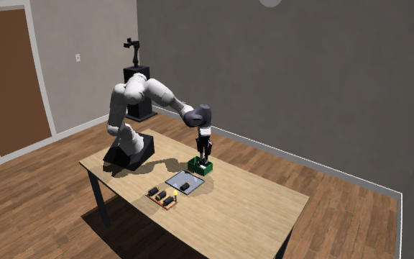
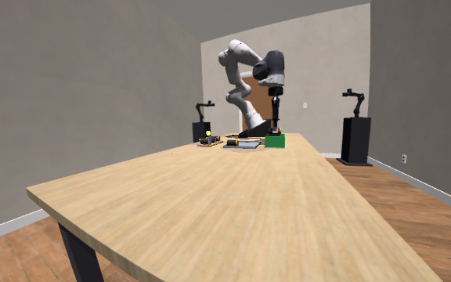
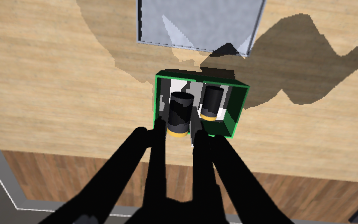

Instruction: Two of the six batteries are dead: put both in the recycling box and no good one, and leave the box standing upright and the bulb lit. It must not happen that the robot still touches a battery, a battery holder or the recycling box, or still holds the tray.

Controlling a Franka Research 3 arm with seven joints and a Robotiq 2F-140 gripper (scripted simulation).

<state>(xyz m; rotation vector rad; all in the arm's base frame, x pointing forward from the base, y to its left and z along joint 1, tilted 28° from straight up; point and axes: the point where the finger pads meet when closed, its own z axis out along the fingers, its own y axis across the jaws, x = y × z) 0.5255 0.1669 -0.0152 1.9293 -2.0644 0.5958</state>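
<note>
My hand is 90 mm above the green recycling box and 30 mm past it. The rest, counted from my hand: bulb 370 mm to the right, 50 mm ahead, 30 mm below; then grey tray 180 mm to the right, 100 mm below, 30 mm behind.
</note>
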